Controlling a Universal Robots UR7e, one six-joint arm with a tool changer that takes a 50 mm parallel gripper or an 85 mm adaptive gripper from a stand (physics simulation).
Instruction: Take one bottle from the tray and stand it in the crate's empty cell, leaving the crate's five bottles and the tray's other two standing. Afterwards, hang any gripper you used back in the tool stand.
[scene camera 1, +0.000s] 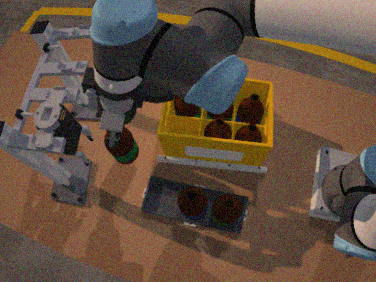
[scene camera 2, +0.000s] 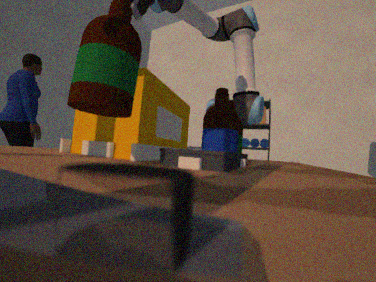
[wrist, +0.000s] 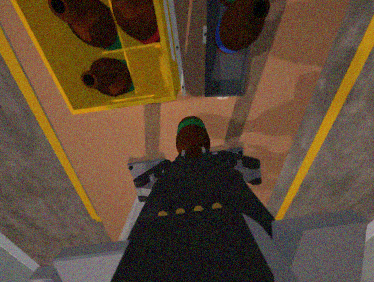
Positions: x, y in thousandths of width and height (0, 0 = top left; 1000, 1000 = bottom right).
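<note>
Scene camera 2 lets me see a tool stand (scene camera 2: 265, 761), and a blue-labelled bottle (scene camera 2: 586, 441) as well. In scene camera 1 I can see an adaptive gripper (scene camera 1: 302, 431), and the wrist view shows me the adaptive gripper (wrist: 886, 849) too.
</note>
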